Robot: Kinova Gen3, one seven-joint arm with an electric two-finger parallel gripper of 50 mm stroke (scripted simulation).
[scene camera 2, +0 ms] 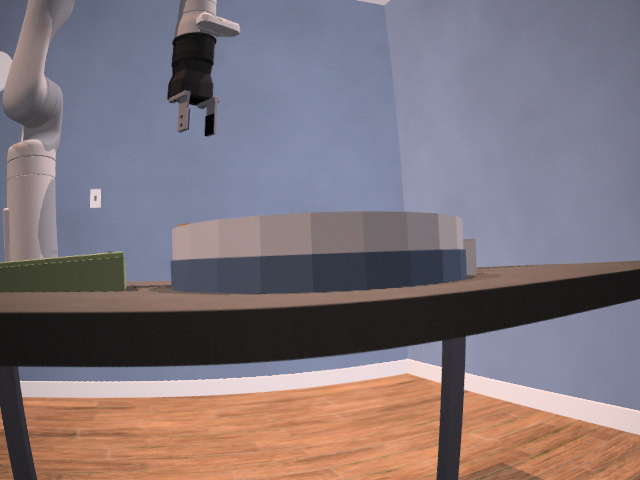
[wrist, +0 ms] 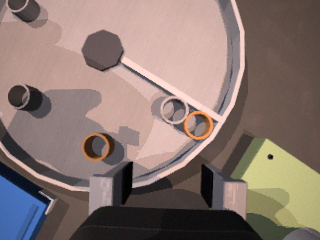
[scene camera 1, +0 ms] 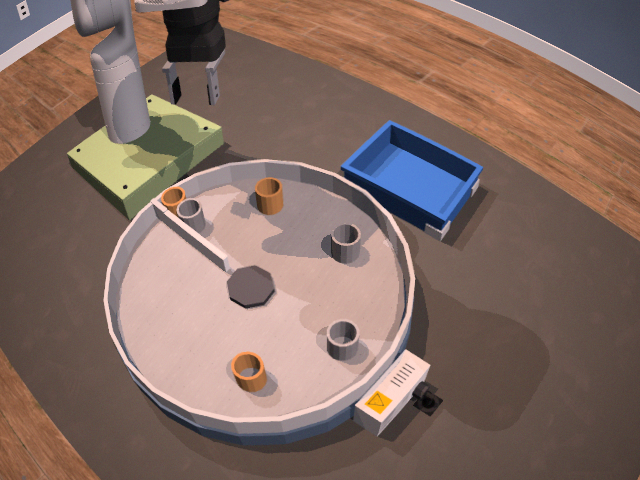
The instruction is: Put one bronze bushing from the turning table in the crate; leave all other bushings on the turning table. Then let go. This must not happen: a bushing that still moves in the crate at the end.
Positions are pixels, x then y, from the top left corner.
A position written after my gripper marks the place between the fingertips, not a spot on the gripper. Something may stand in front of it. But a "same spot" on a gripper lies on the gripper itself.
My gripper shows in scene camera 2 (pixel 196 132), in the wrist view and in scene camera 1. One and the same spot on my gripper: (scene camera 1: pixel 212 87) is (wrist: pixel 114 167).
